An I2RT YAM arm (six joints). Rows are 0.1 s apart.
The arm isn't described. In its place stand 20 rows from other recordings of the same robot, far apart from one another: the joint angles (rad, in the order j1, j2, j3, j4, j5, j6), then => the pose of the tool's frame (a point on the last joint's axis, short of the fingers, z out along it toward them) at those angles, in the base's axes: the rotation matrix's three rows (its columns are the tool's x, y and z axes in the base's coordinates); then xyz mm.
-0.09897, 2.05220, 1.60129, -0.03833, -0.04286, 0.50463 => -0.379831, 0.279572, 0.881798; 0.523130, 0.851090, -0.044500; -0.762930, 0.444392, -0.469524; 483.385, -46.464, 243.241
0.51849, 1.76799, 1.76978, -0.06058, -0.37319, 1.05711 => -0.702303, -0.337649, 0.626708; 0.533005, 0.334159, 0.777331; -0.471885, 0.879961, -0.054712; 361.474, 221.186, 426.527
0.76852, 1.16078, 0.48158, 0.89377, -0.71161, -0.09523 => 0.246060, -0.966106, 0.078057; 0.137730, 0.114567, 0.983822; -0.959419, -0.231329, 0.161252; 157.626, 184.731, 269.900
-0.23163, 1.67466, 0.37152, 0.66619, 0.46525, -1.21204 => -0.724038, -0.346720, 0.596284; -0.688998, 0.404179, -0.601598; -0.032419, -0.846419, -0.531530; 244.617, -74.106, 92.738
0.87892, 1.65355, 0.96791, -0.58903, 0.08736, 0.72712 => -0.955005, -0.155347, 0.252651; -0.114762, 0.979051, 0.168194; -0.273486, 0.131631, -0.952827; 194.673, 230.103, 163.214
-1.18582, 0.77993, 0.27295, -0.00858, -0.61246, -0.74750 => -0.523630, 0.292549, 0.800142; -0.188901, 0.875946, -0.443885; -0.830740, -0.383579, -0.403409; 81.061, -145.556, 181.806
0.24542, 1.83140, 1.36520, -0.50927, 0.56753, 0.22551 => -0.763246, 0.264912, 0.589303; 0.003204, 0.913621, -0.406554; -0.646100, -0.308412, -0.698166; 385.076, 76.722, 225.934
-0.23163, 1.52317, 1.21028, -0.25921, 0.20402, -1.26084 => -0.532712, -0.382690, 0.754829; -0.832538, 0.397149, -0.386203; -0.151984, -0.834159, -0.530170; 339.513, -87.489, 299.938
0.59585, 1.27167, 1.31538, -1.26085, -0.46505, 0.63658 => -0.998969, -0.045176, 0.004520; -0.035420, 0.837748, 0.544907; -0.028403, 0.544185, -0.838484; 173.951, 137.240, 337.156
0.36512, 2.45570, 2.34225, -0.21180, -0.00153, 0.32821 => -0.398084, -0.243068, 0.884561; 0.192926, 0.920509, 0.339770; -0.896833, 0.305911, -0.319545; 540.222, 206.564, 277.566
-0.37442, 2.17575, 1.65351, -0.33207, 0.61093, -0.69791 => -0.955597, 0.047141, 0.290881; -0.190051, 0.655787, -0.730632; -0.225198, -0.753473, -0.617709; 439.429, -194.618, 182.645
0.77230, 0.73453, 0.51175, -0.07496, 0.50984, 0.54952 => -0.322741, -0.124626, 0.938247; 0.322002, 0.917706, 0.232660; -0.890030, 0.377206, -0.256052; 138.711, 110.870, 264.007
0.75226, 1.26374, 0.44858, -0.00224, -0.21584, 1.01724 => -0.938732, 0.045894, 0.341579; 0.259531, 0.746257, 0.612980; -0.226773, 0.664074, -0.712446; 160.021, 160.195, 148.643
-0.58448, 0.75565, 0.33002, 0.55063, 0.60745, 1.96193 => 0.815844, -0.448911, 0.364524; 0.370431, -0.078348, -0.925550; 0.444049, 0.890135, 0.102371; 137.401, -115.267, 260.901
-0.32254, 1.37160, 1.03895, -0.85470, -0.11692, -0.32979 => -0.920706, -0.026154, 0.389381; -0.031411, 0.999481, -0.007139; -0.388992, -0.018804, -0.921049; 247.751, -78.422, 247.572
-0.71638, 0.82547, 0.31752, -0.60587, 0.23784, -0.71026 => -0.980375, 0.102008, 0.168696; 0.013387, 0.888193, -0.459275; -0.196684, -0.448004, -0.872128; 94.135, -93.083, 143.312
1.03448, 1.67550, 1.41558, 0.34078, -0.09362, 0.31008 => -0.236368, -0.872951, 0.426715; 0.196913, 0.387012, 0.900804; -0.951502, 0.296947, 0.080418; 206.059, 353.161, 379.914
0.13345, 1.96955, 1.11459, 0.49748, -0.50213, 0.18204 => -0.443085, -0.491393, 0.749806; 0.100629, 0.803841, 0.586271; -0.890814, 0.335220, -0.306721; 421.033, 73.811, 174.488
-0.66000, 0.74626, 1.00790, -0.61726, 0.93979, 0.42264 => 0.142776, 0.988045, -0.058151; 0.195501, -0.085748, -0.976948; -0.970255, 0.128116, -0.205407; 90.100, -106.313, 380.984
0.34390, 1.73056, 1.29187, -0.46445, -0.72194, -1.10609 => 0.239242, -0.946933, 0.214666; -0.626983, 0.018149, 0.778822; -0.741388, -0.320919, -0.589369; 341.950, 147.453, 245.302
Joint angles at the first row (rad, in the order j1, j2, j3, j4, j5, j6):
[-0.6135, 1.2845, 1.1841, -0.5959, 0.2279, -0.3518]
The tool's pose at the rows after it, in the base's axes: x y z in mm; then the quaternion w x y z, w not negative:
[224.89 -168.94 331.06 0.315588 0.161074 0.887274 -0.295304]
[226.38 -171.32 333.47 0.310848 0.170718 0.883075 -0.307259]
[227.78 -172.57 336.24 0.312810 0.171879 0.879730 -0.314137]
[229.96 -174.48 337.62 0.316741 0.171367 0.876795 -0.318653]
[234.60 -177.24 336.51 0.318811 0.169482 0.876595 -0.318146]
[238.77 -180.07 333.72 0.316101 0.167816 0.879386 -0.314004]
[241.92 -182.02 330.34 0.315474 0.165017 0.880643 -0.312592]
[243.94 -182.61 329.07 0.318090 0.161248 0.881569 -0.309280]
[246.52 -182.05 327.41 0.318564 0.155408 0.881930 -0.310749]
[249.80 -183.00 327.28 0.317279 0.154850 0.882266 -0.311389]
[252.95 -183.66 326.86 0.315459 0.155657 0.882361 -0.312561]
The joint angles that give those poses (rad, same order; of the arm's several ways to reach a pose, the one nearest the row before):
[-0.6134, 1.2958, 1.1891, -0.5956, 0.2465, -0.3690]
[-0.6133, 1.3063, 1.2041, -0.5959, 0.2785, -0.3620]
[-0.6128, 1.3113, 1.2146, -0.5891, 0.2897, -0.3649]
[-0.6134, 1.3190, 1.2211, -0.5744, 0.2930, -0.3694]
[-0.6124, 1.3376, 1.2294, -0.5607, 0.2895, -0.3714]
[-0.6129, 1.3581, 1.2375, -0.5584, 0.2831, -0.3718]
[-0.6126, 1.3712, 1.2353, -0.5455, 0.2790, -0.3758]
[-0.6115, 1.3776, 1.2352, -0.5377, 0.2690, -0.3787]
[-0.6050, 1.3829, 1.2318, -0.5263, 0.2709, -0.3865]
[-0.6010, 1.3957, 1.2423, -0.5262, 0.2757, -0.3858]
[-0.5961, 1.4077, 1.2513, -0.5261, 0.2836, -0.3825]

